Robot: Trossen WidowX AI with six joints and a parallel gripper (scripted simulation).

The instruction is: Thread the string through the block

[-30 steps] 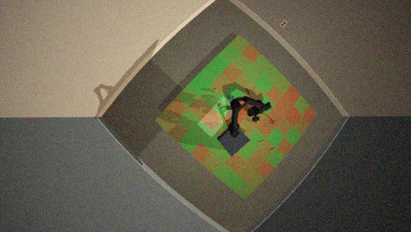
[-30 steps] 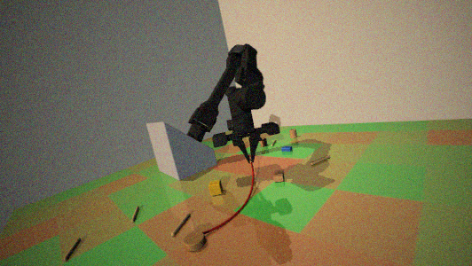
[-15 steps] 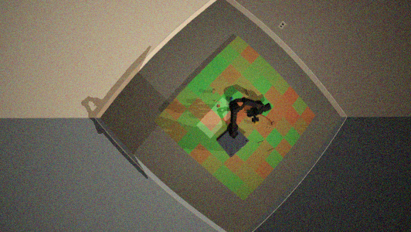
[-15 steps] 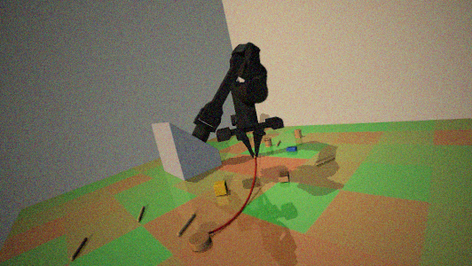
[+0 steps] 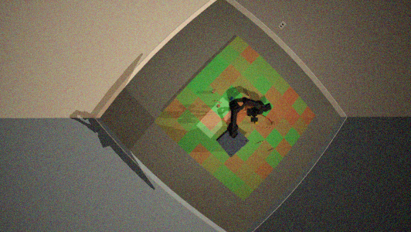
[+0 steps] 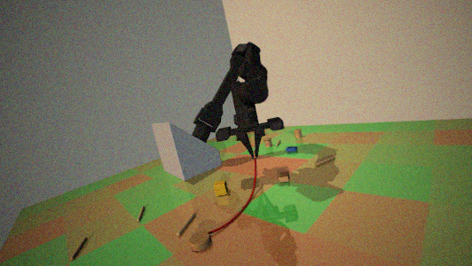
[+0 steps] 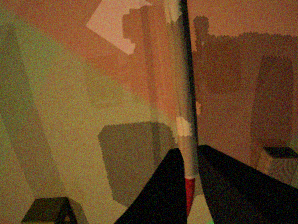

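Right now my gripper tip is 10 mm to the right of the thin wooden stick and 10 mm past it. Round my gripper tip: yellow wooden block (120 mm to the right, 40 mm below, 30 mm behind); round wooden button (280 mm to the right, 100 mm ahead, 50 mm below); blue piece (230 mm to the left, 50 mm below, 20 mm behind).
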